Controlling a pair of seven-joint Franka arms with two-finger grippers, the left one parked.
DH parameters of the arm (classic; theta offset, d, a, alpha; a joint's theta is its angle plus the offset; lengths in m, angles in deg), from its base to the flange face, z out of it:
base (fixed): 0 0 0 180
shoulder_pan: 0 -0.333 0 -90
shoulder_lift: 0 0 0 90
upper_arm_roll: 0 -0.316 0.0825 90
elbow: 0 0 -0.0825 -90
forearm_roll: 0 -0.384 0 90
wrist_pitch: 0 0 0.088 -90
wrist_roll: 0 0.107 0 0
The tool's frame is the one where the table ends.
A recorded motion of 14 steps. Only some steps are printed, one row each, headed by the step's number.
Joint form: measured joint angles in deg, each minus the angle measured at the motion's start. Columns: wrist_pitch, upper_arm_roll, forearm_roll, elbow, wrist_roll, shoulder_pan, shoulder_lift.
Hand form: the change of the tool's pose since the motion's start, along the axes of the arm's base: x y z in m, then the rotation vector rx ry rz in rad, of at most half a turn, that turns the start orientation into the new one. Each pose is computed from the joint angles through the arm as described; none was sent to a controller.
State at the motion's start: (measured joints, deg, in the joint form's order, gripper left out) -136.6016 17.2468 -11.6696 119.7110 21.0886 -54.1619 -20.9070
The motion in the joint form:
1: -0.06 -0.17 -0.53 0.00 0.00 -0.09 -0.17
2: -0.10 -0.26 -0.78 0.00 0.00 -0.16 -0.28
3: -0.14 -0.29 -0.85 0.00 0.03 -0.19 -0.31
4: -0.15 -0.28 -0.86 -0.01 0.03 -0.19 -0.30
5: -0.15 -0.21 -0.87 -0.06 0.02 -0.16 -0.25
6: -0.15 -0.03 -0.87 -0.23 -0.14 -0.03 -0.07
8: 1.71 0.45 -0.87 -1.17 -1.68 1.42 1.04
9: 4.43 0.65 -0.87 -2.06 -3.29 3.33 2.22
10: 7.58 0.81 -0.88 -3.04 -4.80 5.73 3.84
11: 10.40 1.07 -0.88 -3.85 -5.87 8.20 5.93
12: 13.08 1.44 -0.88 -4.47 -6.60 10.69 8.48
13: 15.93 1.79 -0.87 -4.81 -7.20 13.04 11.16
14: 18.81 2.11 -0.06 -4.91 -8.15 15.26 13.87
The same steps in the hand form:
1: -0.0017 0.0020 -0.0017 0.0039 0.0048 -0.0027
2: -0.0027 0.0032 -0.0028 0.0054 0.0072 -0.0034
3: -0.0031 0.0037 -0.0031 0.0061 0.0075 -0.0038
4: -0.0029 0.0036 -0.0029 0.0065 0.0071 -0.0041
5: -0.0020 0.0031 -0.0020 0.0076 0.0056 -0.0056
6: 0.0008 0.0017 0.0011 0.0115 0.0005 -0.0077
8: 0.0141 -0.0105 0.0162 0.0216 0.0019 -0.0110
9: 0.0262 -0.0258 0.0303 0.0270 0.0176 -0.0158
10: 0.0396 -0.0456 0.0488 0.0372 0.0336 -0.0293
11: 0.0523 -0.0682 0.0715 0.0542 0.0402 -0.0530
12: 0.0632 -0.0937 0.0975 0.0761 0.0407 -0.0843
13: 0.0696 -0.1197 0.1223 0.0963 0.0460 -0.1146
14: 0.0723 -0.1461 0.1450 0.1048 0.0500 -0.1282

